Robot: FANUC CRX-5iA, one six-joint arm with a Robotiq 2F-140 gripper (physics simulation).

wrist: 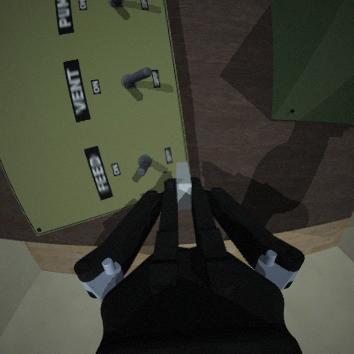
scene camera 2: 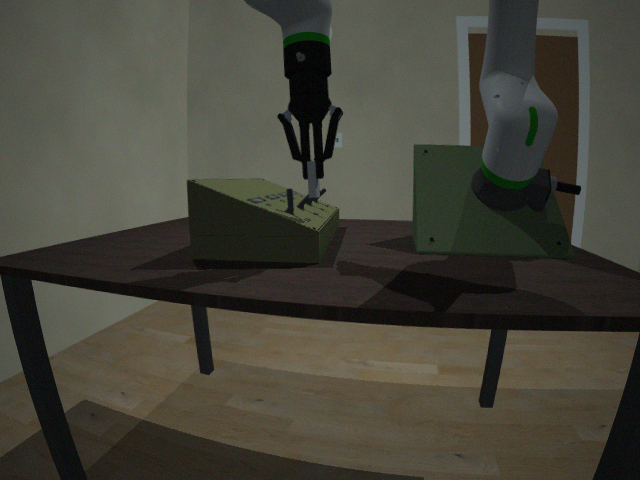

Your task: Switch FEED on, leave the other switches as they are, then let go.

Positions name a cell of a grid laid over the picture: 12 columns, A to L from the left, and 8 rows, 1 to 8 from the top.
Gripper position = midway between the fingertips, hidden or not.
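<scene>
Scene camera 2 gives me a switch console (scene camera 2: E4) together with my gripper (scene camera 2: F4). In the wrist view I find the console (wrist: C3) again, and my gripper (wrist: G4) is visible there as well.
</scene>
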